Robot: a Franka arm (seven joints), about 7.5 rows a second.
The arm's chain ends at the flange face. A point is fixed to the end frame.
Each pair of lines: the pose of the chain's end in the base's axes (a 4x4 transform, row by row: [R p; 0 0 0 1], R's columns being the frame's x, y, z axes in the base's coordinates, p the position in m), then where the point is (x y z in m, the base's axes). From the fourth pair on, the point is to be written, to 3 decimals.
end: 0.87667 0.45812 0.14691 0.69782; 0.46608 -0.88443 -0.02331 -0.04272; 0.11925 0.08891 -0.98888 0.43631; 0 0 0 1
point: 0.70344 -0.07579 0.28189
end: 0.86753 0.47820 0.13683 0.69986; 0.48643 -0.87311 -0.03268 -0.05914; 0.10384 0.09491 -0.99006 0.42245; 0 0 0 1
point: 0.70456 -0.09404 0.26840
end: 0.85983 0.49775 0.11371 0.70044; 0.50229 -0.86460 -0.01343 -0.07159; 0.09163 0.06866 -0.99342 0.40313; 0 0 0 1
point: 0.70215 -0.10383 0.24844
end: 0.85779 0.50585 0.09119 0.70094; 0.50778 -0.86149 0.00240 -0.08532; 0.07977 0.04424 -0.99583 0.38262; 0 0 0 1
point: 0.699 -0.115 0.227
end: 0.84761 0.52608 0.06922 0.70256; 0.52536 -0.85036 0.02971 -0.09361; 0.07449 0.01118 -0.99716 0.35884; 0 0 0 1
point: 0.698 -0.120 0.203
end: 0.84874 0.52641 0.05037 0.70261; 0.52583 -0.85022 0.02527 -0.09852; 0.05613 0.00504 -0.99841 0.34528; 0 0 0 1
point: 0.695 -0.125 0.190
